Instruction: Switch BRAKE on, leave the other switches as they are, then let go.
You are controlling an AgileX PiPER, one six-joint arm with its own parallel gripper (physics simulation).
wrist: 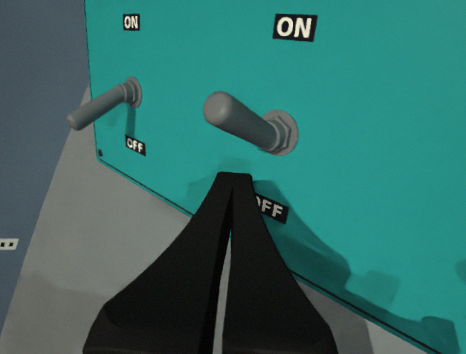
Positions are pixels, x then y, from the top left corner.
Scene:
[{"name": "my gripper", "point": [233, 190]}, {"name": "teal switch panel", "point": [356, 193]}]

